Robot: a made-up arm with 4 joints.
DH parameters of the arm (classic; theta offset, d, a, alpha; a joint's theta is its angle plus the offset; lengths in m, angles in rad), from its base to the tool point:
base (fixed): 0 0.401 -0.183 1.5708
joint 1: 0 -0.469 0.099 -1.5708
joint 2: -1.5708 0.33 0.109 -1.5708
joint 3: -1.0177 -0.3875 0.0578 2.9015
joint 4: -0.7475 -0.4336 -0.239 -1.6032
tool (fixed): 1.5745 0.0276 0 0
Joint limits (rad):
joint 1: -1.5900..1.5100
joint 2: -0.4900..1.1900
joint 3: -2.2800..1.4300
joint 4: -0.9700..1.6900
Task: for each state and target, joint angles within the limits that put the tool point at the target. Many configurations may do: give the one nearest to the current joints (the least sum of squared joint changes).
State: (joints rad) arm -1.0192 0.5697 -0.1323 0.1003
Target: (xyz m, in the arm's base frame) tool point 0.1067 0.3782 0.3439
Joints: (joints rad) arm -0.8011 0.6829 -0.7267 0.5131
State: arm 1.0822 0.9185 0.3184 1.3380
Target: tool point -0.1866 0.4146 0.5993
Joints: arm 1.2009 0.8820 0.3608 1.2717
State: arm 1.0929 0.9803 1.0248 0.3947
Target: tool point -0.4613 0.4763 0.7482
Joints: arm 1.0875 0.2646 1.0429 -0.0079
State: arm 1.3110 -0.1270 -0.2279 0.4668
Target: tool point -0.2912 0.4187 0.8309
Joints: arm 0.6512 -0.4101 0.2351 -0.4171
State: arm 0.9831 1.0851 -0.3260 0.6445
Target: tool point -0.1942 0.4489 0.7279
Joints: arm 1.0778 1.1900 -0.7130 0.5958
